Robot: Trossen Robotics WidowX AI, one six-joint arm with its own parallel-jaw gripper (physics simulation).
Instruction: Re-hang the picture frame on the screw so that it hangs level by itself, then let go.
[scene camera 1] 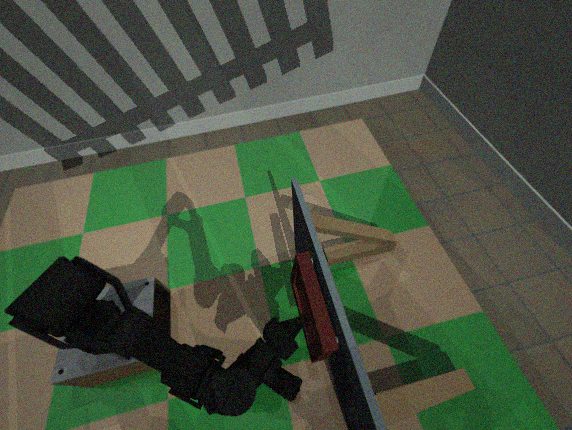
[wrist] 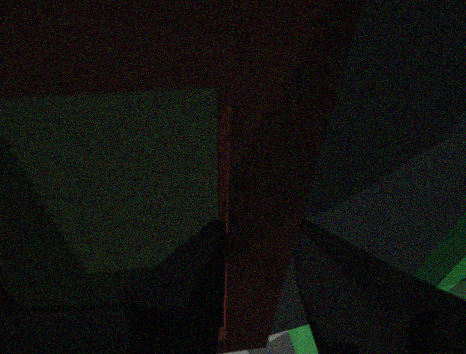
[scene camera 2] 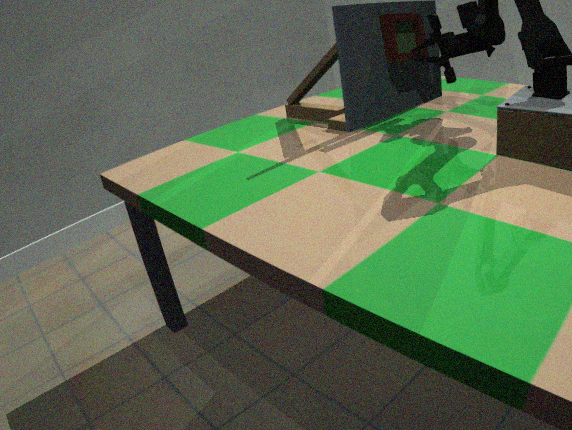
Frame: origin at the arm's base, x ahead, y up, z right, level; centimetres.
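Seen in the pictures: gripper, fingertip midpoint: (scene camera 1: 304,319) (wrist: 257,233) (scene camera 2: 411,55); arm's base at its link origin: (scene camera 2: 551,94).
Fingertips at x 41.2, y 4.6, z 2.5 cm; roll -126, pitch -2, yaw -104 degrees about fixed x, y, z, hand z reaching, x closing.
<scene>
Pixels of each thing's top centre, then the offset from my fingertips to it. "pt": a spot on its surface instead. Level surfaces: height alone.
- red picture frame at its top centre: (scene camera 1: 312,295) (scene camera 2: 402,12) dx +1.4, dy +12.0, dz -0.7 cm
- wooden foot at a spot on its surface: (scene camera 1: 425,390) pt dx +19.3, dy -0.6, dz +14.1 cm
- beige checkered table at its surface level: dy -15.9 cm
The red picture frame (scene camera 1: 317,305) (scene camera 2: 392,40) (wrist: 262,200) is upright in front of the grey board (scene camera 1: 361,380) (scene camera 2: 365,60) (wrist: 395,75), with its back very close to the board's face. A green panel shows inside its border in the scene camera 2 and wrist views. My gripper (scene camera 1: 300,325) (scene camera 2: 422,52) (wrist: 257,233) is shut on the frame's side bar, with one finger inside the opening and one outside. The screw cannot be made out. Whether the frame touches the board or bears on the screw is hidden. Two small bright specks show along the board beside the frame's top.
Wooden braces (scene camera 1: 355,231) (scene camera 2: 314,72) support the board from behind. A wooden foot (scene camera 1: 425,390) extends behind it at the lower right. The arm's base block (scene camera 1: 82,365) (scene camera 2: 530,135) stands on the green and beige checkered table (scene camera 2: 280,215). Shadows cross the table.
</scene>
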